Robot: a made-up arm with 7 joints. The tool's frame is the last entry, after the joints.
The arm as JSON. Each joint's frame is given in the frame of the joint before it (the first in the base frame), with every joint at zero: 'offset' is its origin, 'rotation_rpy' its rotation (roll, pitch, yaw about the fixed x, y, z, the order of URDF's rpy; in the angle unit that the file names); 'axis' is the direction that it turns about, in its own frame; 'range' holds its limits. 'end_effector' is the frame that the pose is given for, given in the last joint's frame.
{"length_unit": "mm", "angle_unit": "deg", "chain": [
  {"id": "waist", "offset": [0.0, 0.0, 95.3], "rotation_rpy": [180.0, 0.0, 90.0], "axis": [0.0, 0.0, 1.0], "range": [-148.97, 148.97]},
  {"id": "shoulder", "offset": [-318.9, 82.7, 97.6], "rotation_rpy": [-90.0, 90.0, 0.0], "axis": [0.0, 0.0, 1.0], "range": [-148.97, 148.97]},
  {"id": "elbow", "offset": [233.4, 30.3, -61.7], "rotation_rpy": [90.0, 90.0, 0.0], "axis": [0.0, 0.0, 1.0], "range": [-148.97, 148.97]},
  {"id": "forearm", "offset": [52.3, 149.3, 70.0], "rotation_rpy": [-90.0, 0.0, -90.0], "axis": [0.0, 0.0, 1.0], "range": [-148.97, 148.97]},
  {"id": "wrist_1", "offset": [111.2, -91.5, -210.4], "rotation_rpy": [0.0, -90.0, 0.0], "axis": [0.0, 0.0, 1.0], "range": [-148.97, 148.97]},
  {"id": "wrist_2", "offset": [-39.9, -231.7, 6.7], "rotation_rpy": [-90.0, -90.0, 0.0], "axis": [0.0, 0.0, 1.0], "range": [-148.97, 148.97]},
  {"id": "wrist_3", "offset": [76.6, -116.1, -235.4], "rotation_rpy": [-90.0, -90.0, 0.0], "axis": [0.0, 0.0, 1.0], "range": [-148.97, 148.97]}
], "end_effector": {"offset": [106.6, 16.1, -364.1], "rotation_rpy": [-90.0, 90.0, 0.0]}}
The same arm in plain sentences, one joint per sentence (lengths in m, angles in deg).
The arm has seven revolute joints in a row. What follows holds with every joint at zero, and every direction is one of the base frame's.
Joint 1 sits 0.0953 m along +z from the base frame's origin and turns about -z, from -148.97 to 148.97 deg.
Joint 2 sits 0.0827 m along +x and 0.3189 m along -y and 0.0976 m along -z from joint 1 and turns about +x, from -148.97 to 148.97 deg.
Joint 3 sits 0.0617 m along -x and 0.0303 m along -y and 0.2334 m along +z from joint 2 and turns about +y, from -148.97 to 148.97 deg.
Joint 4 sits 0.0523 m along -x and 0.07 m along +y and 0.1493 m along +z from joint 3 and turns about -x, from -148.97 to 148.97 deg.
Joint 5 sits 0.2104 m along +x and 0.0915 m along +y and 0.1112 m along -z from joint 4 and turns about +z, from -148.97 to 148.97 deg.
Joint 6 sits 0.0399 m along +x and 0.2317 m along +y and 0.0067 m along +z from joint 5 and turns about -y, from -148.97 to 148.97 deg.
Joint 7 sits 0.1161 m along +x and 0.2354 m along +y and 0.0766 m along +z from joint 6 and turns about -x, from -148.97 to 148.97 deg.
The tool frame, which is the frame that the pose is given for, sits 0.3641 m along +x and 0.1066 m along -y and 0.0161 m along +z from joint 7; its axes are parallel to the base frame's.

